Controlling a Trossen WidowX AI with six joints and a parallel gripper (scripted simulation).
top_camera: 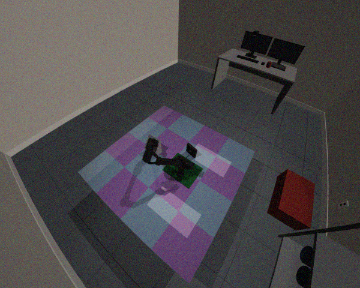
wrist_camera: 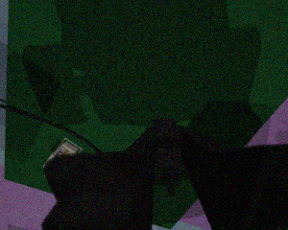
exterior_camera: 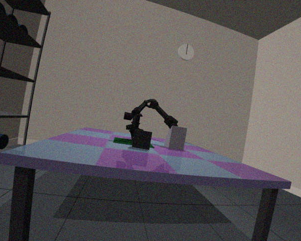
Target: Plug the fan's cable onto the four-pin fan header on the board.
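My gripper tip is 3 cm to the right of the green board and 3 cm above it. From my gripper tip the other things lie so: white four-pin fan header 9 cm to the left, 7 cm behind, 2 cm below; then black fan 22 cm to the left, 4 cm above, 3 cm behind; then dark fan plug 1 cm behind, 1 cm above.
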